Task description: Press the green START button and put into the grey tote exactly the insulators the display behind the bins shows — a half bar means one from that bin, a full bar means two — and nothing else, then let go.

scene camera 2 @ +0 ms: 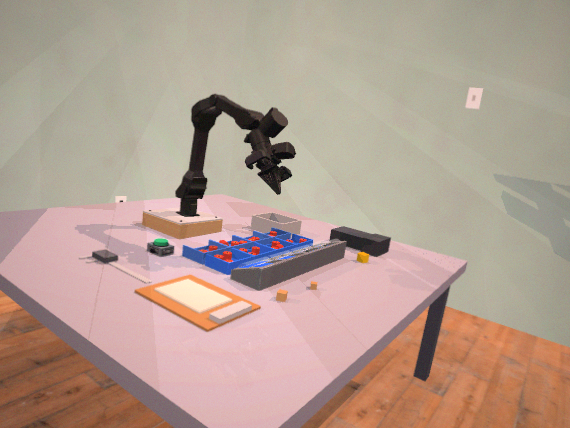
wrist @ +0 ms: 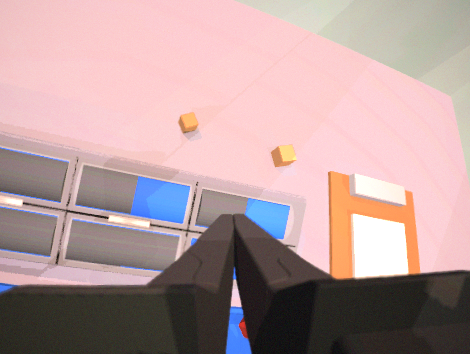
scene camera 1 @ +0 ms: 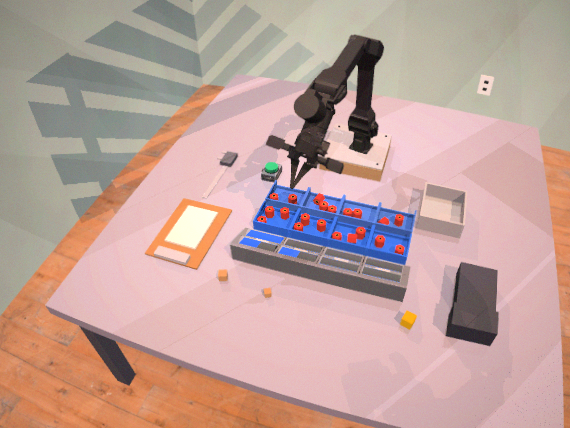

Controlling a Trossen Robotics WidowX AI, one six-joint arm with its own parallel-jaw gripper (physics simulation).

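My gripper [scene camera 1: 293,186] [scene camera 2: 279,193] [wrist: 232,225] is shut and empty, raised above the blue bins [scene camera 1: 410,240] [scene camera 2: 220,265]. The bins form two rows of four and hold red insulators [scene camera 1: 269,211] [scene camera 2: 227,256], some upright, some lying. The grey display [scene camera 1: 320,277] [scene camera 2: 300,265] [wrist: 105,240] is lit. In scene camera 1, its leftmost column shows a full blue bar in the row nearer the bins and a half bar in the outer row; the second column shows a half bar in the outer row; other cells look grey. The green button [scene camera 1: 271,167] [scene camera 2: 161,242] is uncovered. The grey tote [scene camera 1: 440,227] [scene camera 2: 287,226] looks empty in scene camera 1.
A black block [scene camera 1: 475,300] [scene camera 2: 360,241] and a yellow cube [scene camera 1: 408,320] [scene camera 2: 363,257] are at the right. Two small orange cubes lie beyond the display. An orange clipboard [scene camera 1: 225,220] [scene camera 2: 150,292] [wrist: 340,240] and a dark plug [scene camera 1: 229,159] [scene camera 2: 105,256] are at the left.
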